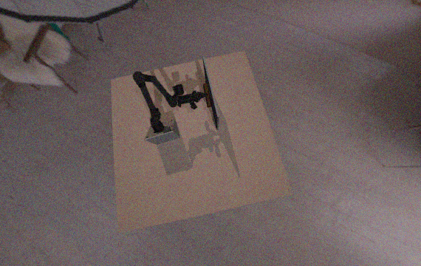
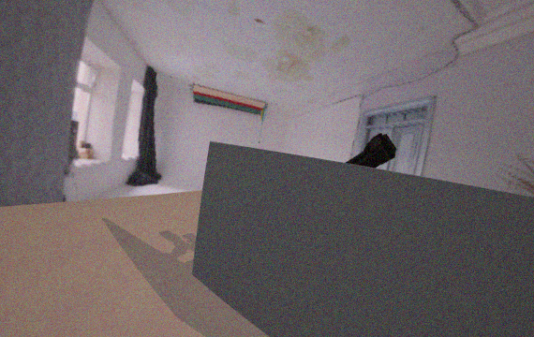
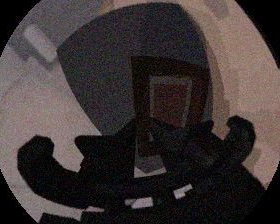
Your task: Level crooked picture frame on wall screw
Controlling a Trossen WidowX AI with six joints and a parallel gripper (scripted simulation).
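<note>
My gripper tip is now 1 cm short of the picture frame, 2 cm to the right of it and 5 cm above it. Round my gripper tip: wall panel 2 cm ahead, 2 cm to the left, 6 cm below.
</note>
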